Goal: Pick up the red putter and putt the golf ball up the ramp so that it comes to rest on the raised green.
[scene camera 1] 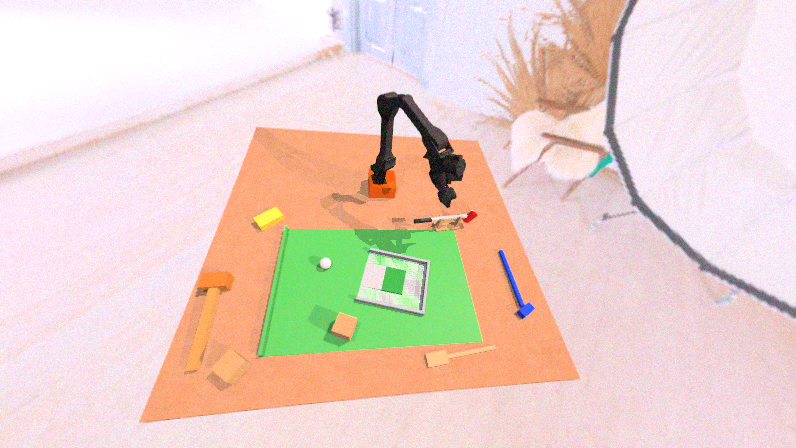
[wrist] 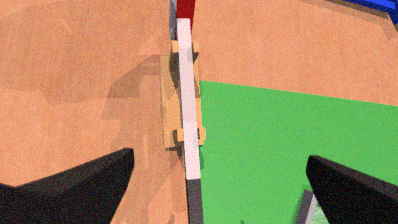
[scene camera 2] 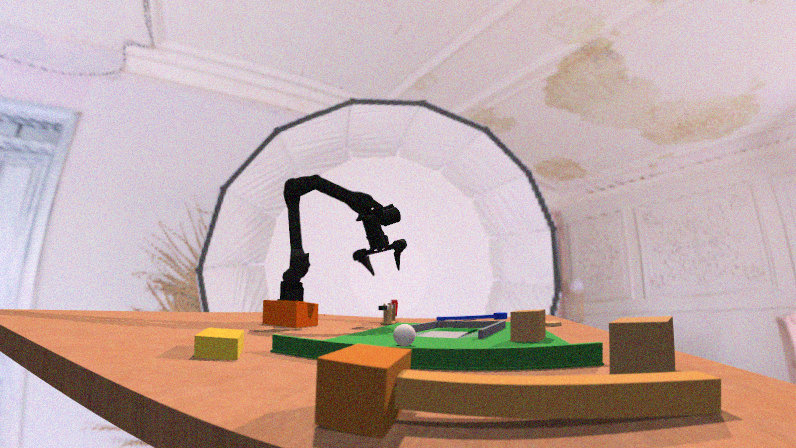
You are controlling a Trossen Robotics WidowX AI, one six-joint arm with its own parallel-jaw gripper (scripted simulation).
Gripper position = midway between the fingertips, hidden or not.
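Open and holding nothing, the gripper [scene camera 2: 386,273] is visible in the wrist view as well [wrist: 221,160]. An orange mallet [scene camera 2: 360,389] can also be seen in scene camera 1 [scene camera 1: 213,283], but in the wrist view the mallet is out of frame. A yellow block [scene camera 2: 216,343] is part of the scene too; in the wrist view the block is out of frame. The scene also has a wooden stand [wrist: 173,133].
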